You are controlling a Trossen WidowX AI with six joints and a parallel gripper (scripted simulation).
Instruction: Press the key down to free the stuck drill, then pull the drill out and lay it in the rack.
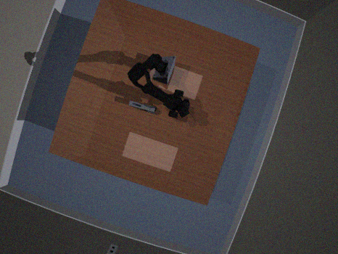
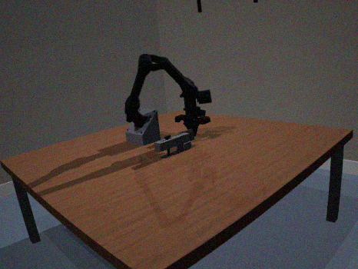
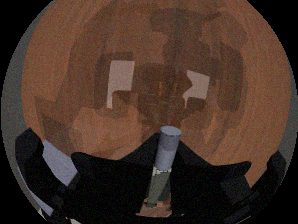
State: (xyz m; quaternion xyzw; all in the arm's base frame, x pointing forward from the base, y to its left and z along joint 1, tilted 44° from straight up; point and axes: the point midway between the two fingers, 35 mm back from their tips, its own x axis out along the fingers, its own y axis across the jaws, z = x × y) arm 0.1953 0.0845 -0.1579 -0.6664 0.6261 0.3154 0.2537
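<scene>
Right now the drill is 4 cm to the right of my gripper tip and 4 cm above it. The rest, counted from my gripper tip: dark key (10 cm ahead, 24 cm to the right, 4 cm above); then grey rack (5 cm to the right, 1 cm above).
</scene>
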